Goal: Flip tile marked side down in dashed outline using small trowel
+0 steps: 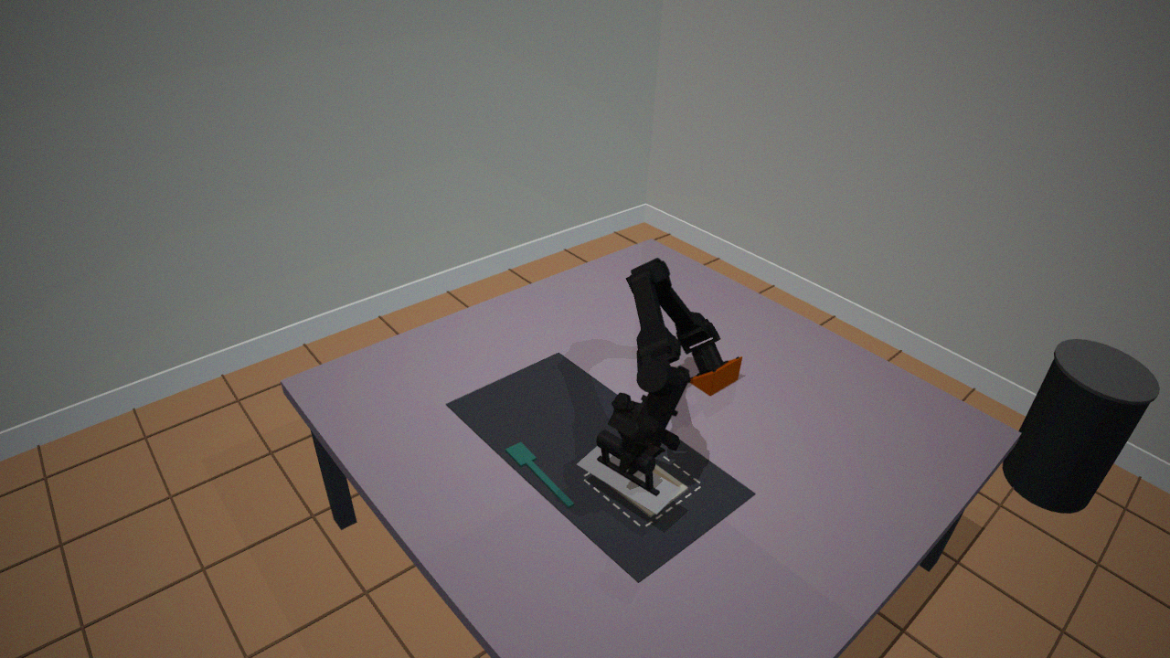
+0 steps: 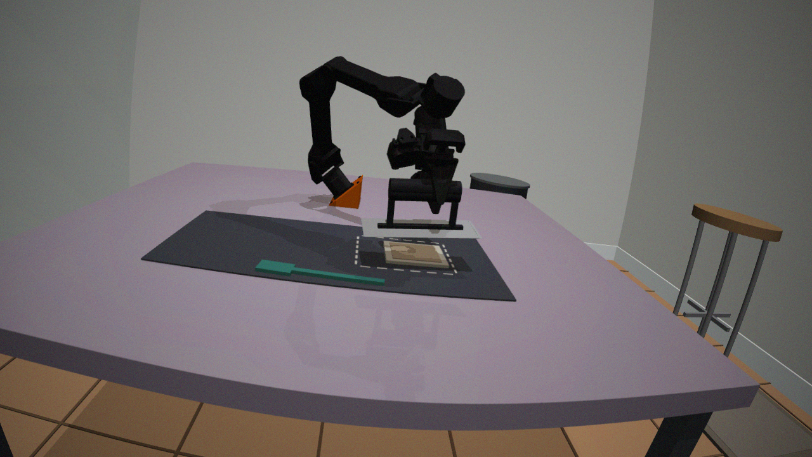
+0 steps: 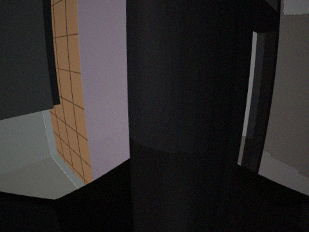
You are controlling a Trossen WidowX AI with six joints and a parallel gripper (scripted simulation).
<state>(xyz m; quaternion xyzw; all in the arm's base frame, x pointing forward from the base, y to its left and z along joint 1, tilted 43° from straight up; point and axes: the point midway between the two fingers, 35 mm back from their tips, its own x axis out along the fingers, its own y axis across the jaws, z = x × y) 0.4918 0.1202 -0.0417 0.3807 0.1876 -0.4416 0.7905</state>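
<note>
The flat green tool is 21 cm to the right of my gripper tip, 11 cm below it and 3 cm ahead of it. Also, from my gripper tip: beige tile (11 cm below, 10 cm behind); trowel (3 cm behind, 1 cm below).
</note>
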